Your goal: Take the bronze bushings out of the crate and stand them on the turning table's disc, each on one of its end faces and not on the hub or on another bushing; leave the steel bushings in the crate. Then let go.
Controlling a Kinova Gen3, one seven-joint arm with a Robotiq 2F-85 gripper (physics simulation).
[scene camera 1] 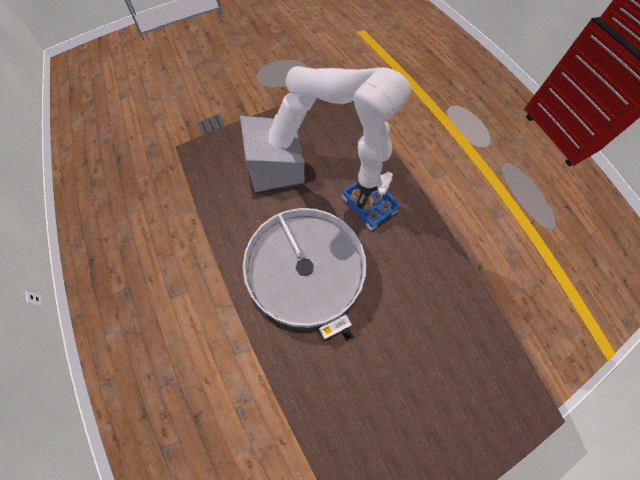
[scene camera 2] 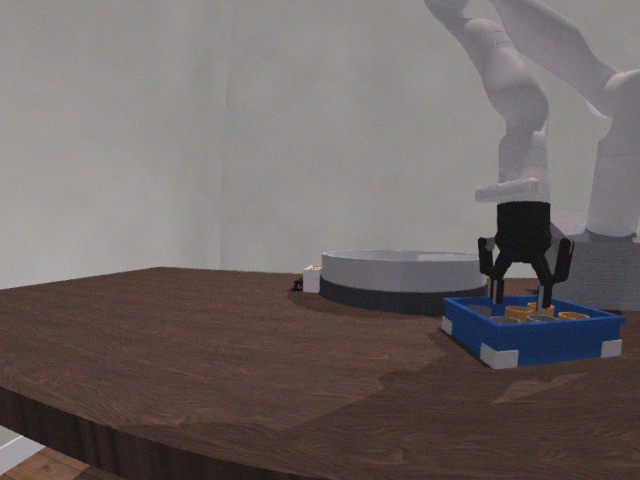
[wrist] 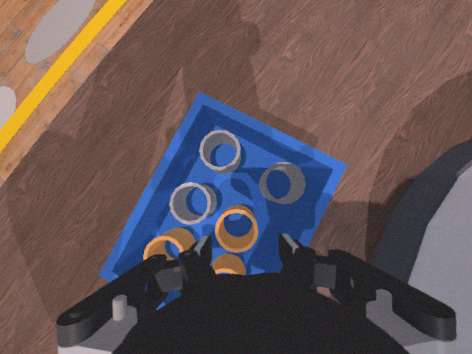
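Where they show: gripper, fingertip midpoint: (scene camera 2: 518, 307) (wrist: 245, 245); arm's base, link origin: (scene camera 1: 279, 139) (scene camera 2: 607, 229).
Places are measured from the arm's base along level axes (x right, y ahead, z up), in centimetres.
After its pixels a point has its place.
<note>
The blue crate (scene camera 1: 386, 217) {x -27.9, y 40.8, z -15.1 cm} (scene camera 2: 563, 343) {x -32.0, y 30.6, z -14.7 cm} (wrist: 156, 186) {x -31.6, y 30.7, z -12.0 cm} holds three bronze and three steel bushings. One bronze bushing (wrist: 220, 229) {x -24.8, y 31.2, z -13.7 cm} shows whole in the wrist view. Another bronze bushing (wrist: 229, 262) {x -22.1, y 29.3, z -14.1 cm} is partly hidden by the gripper body, and the third bronze bushing (wrist: 186, 239) {x -26.7, y 28.1, z -14.4 cm} is partly behind the left finger. The steel bushings (wrist: 211, 202) {x -27.0, y 32.7, z -12.8 cm} (wrist: 297, 185) {x -21.7, y 39.2, z -13.9 cm} (wrist: 237, 152) {x -28.1, y 37.8, z -12.6 cm} stand farther from the gripper. My gripper (scene camera 1: 363, 204) {x -22.2, y 31.8, z -12.7 cm} (scene camera 2: 520, 302) {x -22.2, y 31.8, z -12.7 cm} (wrist: 245, 245) {x -22.2, y 31.8, z -12.7 cm} is open and empty, pointing down, its fingertips low over the crate's bronze end. The turning table's disc (scene camera 1: 279, 289) {x 21.4, y 51.3, z -11.7 cm} bears no bushing.
The turning table (scene camera 2: 403, 276) {x -10.9, y 48.6, z -9.9 cm} stands beside the crate, with a raised rim. A pale bar (scene camera 1: 289, 236) {x 11.1, y 36.3, z -7.1 cm} reaches from its rim towards the dark hub (scene camera 1: 304, 267) {x 10.4, y 47.7, z -10.8 cm}. A small white box (scene camera 1: 335, 327) {x 9.4, y 71.1, z -11.1 cm} sits against its outer side. The grey arm pedestal (scene camera 1: 276, 173) {x 5.8, y 10.1, z -6.4 cm} stands behind.
</note>
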